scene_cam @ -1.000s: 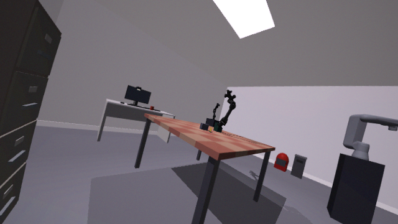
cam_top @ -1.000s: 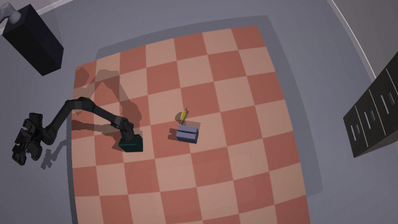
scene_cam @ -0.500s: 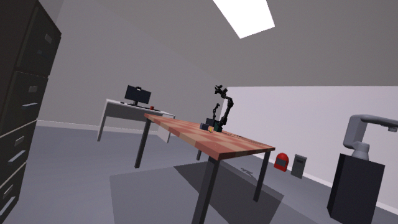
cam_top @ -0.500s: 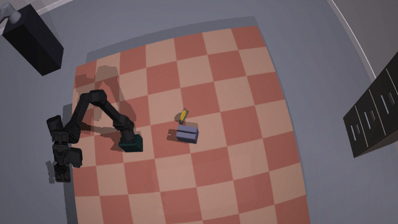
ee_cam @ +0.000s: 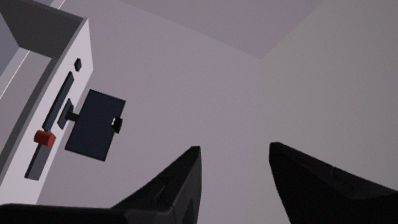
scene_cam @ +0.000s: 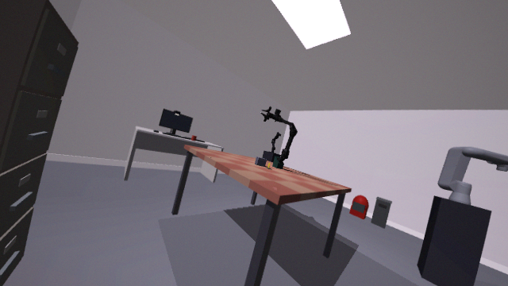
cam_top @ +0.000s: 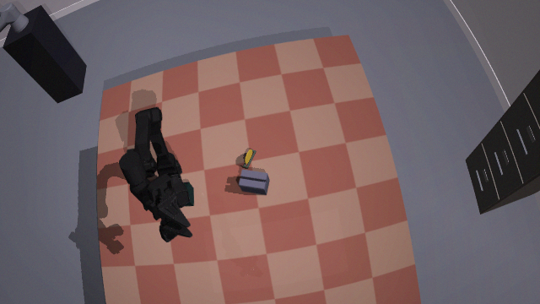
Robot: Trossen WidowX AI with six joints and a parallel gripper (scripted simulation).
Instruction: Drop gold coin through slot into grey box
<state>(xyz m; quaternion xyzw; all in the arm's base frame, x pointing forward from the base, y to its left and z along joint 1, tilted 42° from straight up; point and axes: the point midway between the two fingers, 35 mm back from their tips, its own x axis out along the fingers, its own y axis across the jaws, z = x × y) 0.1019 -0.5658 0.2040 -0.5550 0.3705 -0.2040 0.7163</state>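
Right now the gold coin is 580 mm below my gripper tip, 400 mm to the left of it and 110 mm ahead of it.
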